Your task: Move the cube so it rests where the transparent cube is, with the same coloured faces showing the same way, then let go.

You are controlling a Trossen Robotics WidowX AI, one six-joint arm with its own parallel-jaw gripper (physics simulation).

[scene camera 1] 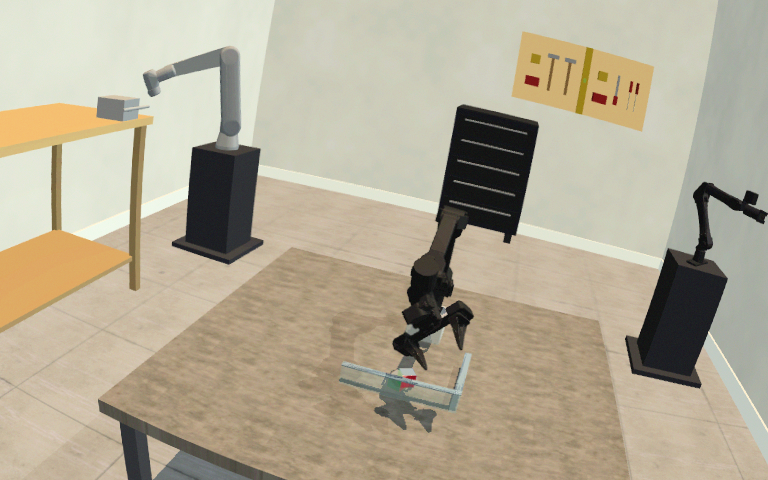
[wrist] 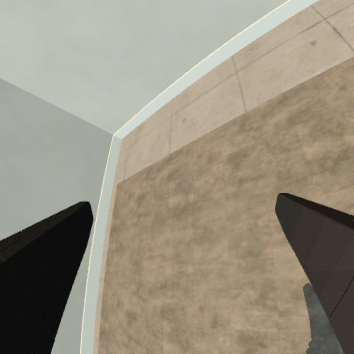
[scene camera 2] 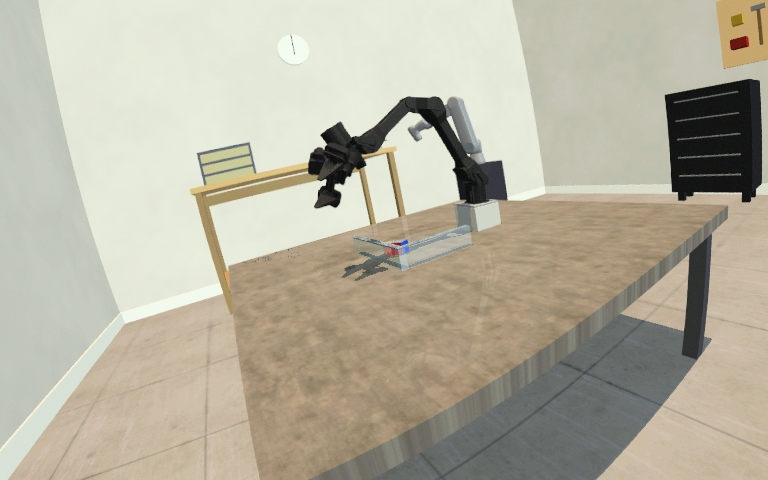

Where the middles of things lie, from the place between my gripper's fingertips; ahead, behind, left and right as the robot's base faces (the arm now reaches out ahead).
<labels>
I see the L-shaped glass wall [scene camera 1: 429,395] 27 cm behind my hand, 21 cm below it and 11 cm to the right of it.
</labels>
